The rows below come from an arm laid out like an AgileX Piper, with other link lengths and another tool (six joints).
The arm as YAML. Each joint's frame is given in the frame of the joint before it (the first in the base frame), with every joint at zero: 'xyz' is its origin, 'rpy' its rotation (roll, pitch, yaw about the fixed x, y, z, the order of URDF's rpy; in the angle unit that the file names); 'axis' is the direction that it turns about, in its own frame. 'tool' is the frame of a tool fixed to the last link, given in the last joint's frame.
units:
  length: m
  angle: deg
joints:
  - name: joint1
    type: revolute
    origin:
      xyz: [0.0, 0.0, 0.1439]
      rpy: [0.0, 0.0, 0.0]
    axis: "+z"
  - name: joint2
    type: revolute
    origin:
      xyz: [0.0, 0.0, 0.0]
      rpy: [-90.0, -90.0, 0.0]
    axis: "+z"
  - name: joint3
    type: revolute
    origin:
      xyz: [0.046, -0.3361, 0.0]
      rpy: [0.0, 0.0, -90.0]
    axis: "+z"
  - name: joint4
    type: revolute
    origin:
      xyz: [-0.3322, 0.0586, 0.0]
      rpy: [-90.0, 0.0, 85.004]
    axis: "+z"
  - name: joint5
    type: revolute
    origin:
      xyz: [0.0, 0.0, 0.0]
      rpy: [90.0, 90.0, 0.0]
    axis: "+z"
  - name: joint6
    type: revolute
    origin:
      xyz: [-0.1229, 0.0, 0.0]
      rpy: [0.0, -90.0, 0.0]
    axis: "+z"
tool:
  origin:
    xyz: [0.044, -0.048, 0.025]
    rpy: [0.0, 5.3, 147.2]
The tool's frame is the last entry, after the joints.
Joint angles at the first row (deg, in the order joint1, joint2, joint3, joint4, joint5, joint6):
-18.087 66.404 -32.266 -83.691 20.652 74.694
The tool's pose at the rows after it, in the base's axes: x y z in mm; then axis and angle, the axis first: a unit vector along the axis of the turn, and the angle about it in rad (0 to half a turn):
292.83 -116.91 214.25 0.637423 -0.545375 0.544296 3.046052
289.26 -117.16 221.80 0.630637 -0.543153 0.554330 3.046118
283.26 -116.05 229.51 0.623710 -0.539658 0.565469 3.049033
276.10 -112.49 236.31 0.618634 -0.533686 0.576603 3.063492
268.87 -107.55 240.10 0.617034 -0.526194 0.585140 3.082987
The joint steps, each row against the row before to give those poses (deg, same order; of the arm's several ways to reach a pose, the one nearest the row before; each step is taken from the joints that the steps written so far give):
-0.369 -1.244 -0.008 -0.082 0.175 0.156
-0.043 -1.655 0.192 -0.043 0.335 -0.251
-0.002 -2.274 0.587 0.050 0.205 -0.417
-0.001 -2.693 0.962 0.065 -0.548 -0.412
-0.004 -2.556 1.207 0.074 -1.058 -0.444

